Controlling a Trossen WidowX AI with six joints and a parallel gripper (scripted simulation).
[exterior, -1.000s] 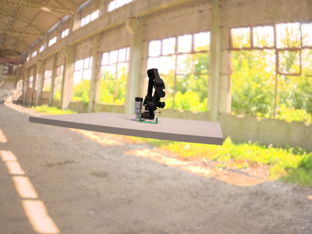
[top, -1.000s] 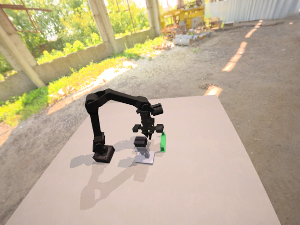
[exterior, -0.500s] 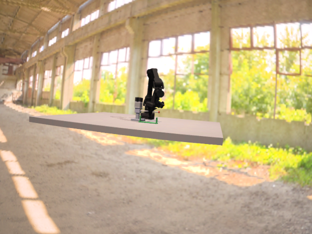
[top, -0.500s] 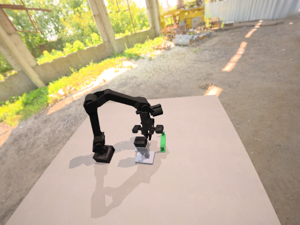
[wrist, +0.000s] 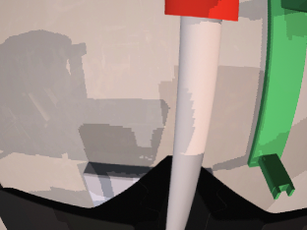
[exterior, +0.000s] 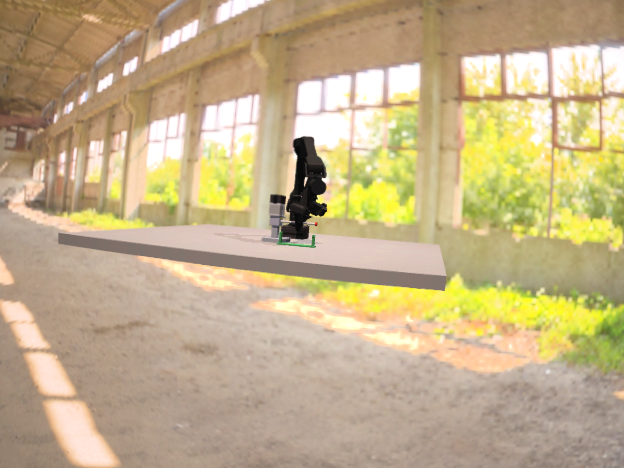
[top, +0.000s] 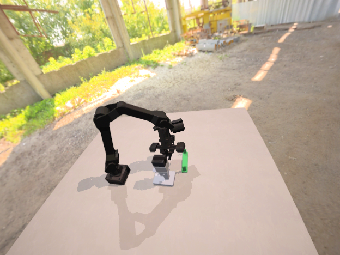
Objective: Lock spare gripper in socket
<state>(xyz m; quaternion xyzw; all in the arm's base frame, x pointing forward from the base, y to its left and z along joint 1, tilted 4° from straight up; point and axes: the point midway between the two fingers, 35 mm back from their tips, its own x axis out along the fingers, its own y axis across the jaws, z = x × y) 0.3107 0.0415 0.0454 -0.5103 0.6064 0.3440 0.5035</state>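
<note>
The grey mount lies 80 mm to the right of my gripper tip and 30 mm behind it. Round my gripper tip: green cradle 80 mm ahead, 20 mm below, 10 mm to the left; spare gripper 90 mm to the right, 80 mm above, 30 mm behind.
</note>
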